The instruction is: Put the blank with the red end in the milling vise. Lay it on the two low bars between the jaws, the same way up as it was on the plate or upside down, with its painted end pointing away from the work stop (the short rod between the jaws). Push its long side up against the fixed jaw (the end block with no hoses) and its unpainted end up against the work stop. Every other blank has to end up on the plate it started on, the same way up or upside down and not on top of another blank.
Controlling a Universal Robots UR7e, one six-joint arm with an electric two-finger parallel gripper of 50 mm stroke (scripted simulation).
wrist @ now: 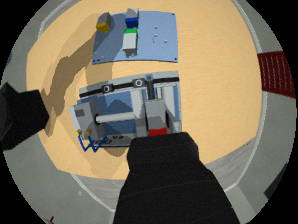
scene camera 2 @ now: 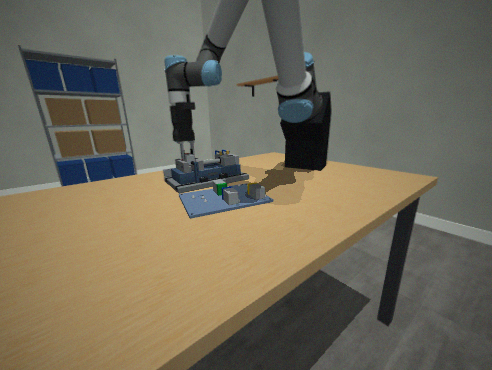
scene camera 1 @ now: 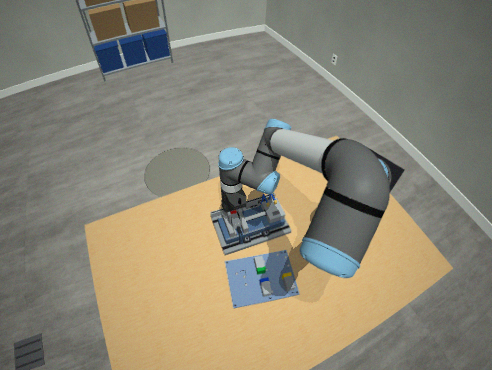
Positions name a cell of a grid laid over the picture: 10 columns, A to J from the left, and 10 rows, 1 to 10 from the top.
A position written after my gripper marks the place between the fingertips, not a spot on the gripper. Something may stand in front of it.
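Visible: my gripper (scene camera 2: D5), (wrist: F6).
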